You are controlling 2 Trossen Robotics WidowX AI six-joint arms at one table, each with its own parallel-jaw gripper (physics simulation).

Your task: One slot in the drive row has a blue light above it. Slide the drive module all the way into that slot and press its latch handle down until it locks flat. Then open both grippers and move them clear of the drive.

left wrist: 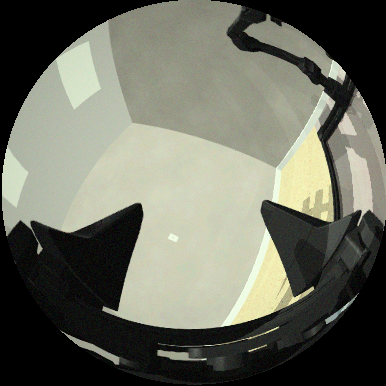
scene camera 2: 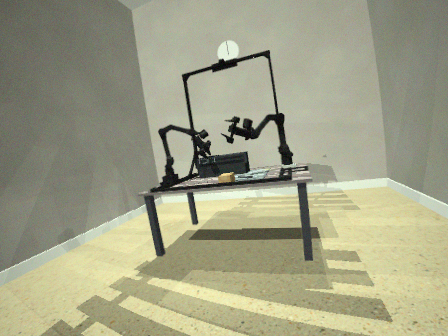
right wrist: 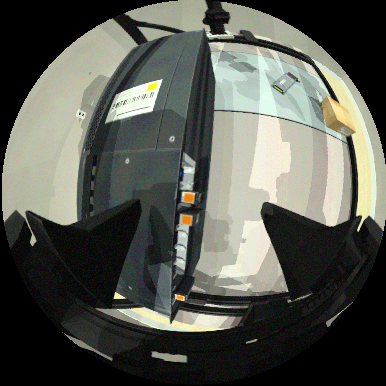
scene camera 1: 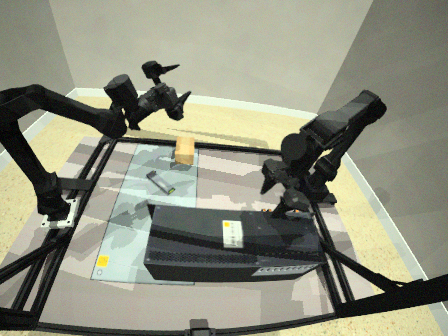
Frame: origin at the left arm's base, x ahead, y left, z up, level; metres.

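Where they show: left gripper, fingertip midpoint: (left wrist: 203,207) (scene camera 2: 222,127) (scene camera 1: 185,78); right gripper, fingertip midpoint: (scene camera 2: 209,157) (right wrist: 203,207) (scene camera 1: 266,204); left arm's base, link origin: (scene camera 2: 288,164) (right wrist: 217,32) (scene camera 1: 59,212); right arm's base, link origin: (left wrist: 329,86) (scene camera 2: 170,175) (scene camera 1: 316,182).
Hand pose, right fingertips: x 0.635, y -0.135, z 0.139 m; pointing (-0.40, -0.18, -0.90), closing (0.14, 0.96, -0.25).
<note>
Each offset is from my right fingertips to the centre of the thing. "spot": to the spot under its first point. Level surfaces: height alone.
The drive module {dy +0.261, dx -0.289, dz -0.171 m} (scene camera 1: 161,183) (right wrist: 285,83), a slim grey bar with a green end, lies flat on the pale blue mat {dz -0.176 m} (scene camera 1: 117,250) (right wrist: 235,100). The dark drive chassis {dy -0.076, dx -0.099, dz -0.090 m} (scene camera 1: 195,225) (scene camera 2: 225,165) (right wrist: 142,175) stands beside it. In the right wrist view, a small blue light {spot: dy -0.016, dx -0.027, dz -0.011 m} (right wrist: 181,173) shows on the chassis front, near the orange-tipped handles {dy -0.013, dx -0.008, dz -0.009 m} (right wrist: 188,198). The slot opening below the light cannot be made out. My left gripper (scene camera 1: 184,79) (scene camera 2: 224,127) (left wrist: 203,207) is open and empty, high beyond the table's far edge. My right gripper (scene camera 1: 269,204) (right wrist: 203,207) is open and empty, above the chassis's front edge.
A light brown box {dy +0.411, dx -0.178, dz -0.146 m} (scene camera 1: 185,151) (scene camera 2: 226,177) (right wrist: 338,117) stands at the mat's far end, beyond the module. A black frame rail (scene camera 1: 240,147) runs along the table's far edge. Another orange-tipped handle {dy -0.035, dx +0.094, dz -0.009 m} (right wrist: 180,297) sits low on the chassis front in the right wrist view.
</note>
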